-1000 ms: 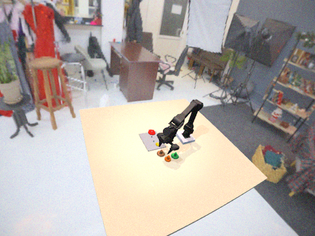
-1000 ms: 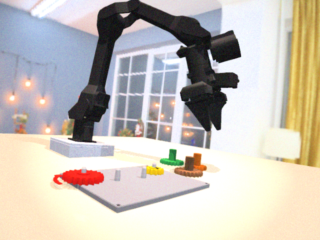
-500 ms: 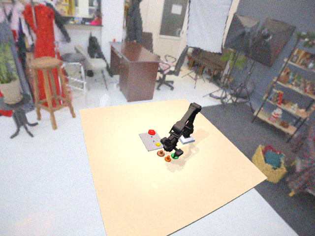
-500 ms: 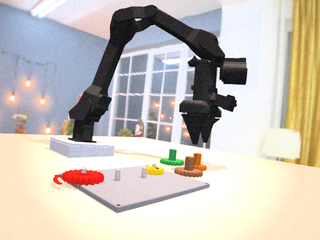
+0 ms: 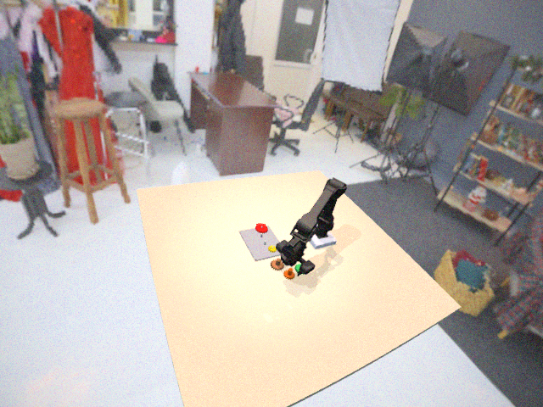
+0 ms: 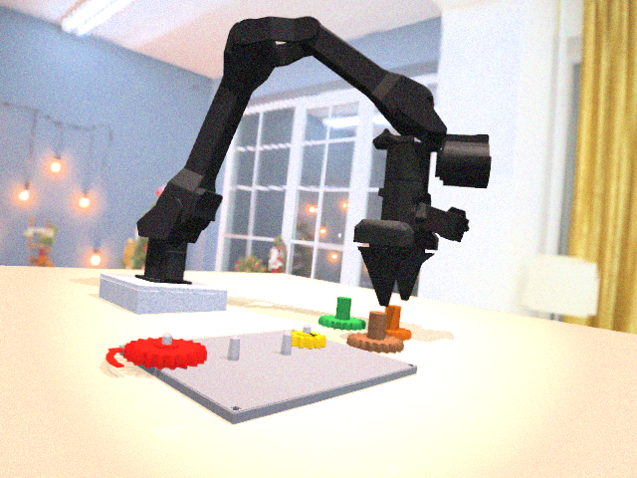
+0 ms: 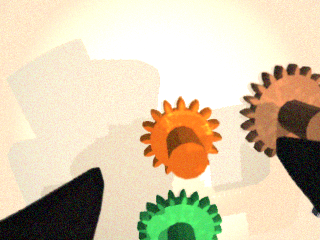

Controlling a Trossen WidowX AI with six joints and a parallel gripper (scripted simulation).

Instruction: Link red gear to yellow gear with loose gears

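Right now my gripper tip is 3 cm above the orange gear. Also, from my gripper tip: green gear 7 cm behind, 3 cm below, 2 cm to the right; yellow gear 16 cm to the right, 3 cm below, 1 cm ahead; brown gear 7 cm to the right, 3 cm below, 3 cm ahead.
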